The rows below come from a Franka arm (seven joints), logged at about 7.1 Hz.
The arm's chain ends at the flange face. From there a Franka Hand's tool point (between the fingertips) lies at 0.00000 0.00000 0.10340 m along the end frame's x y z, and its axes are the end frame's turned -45 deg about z.
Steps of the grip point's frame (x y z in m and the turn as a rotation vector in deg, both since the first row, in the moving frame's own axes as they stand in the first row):
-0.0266, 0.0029, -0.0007, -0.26, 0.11, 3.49
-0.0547, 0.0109, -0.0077, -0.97, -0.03, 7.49
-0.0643, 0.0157, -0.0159, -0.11, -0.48, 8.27
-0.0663, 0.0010, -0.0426, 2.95, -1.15, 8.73
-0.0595, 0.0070, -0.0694, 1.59, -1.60, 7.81
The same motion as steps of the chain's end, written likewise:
-0.0172, 0.0207, -0.0007, -0.11, 0.26, 3.49
-0.0321, 0.0450, -0.0077, -0.71, 0.66, 7.49
-0.0338, 0.0559, -0.0159, -0.42, -0.26, 8.27
-0.0411, 0.0503, -0.0424, 1.27, -2.90, 8.73
-0.0331, 0.0473, -0.0693, -0.01, -2.26, 7.81

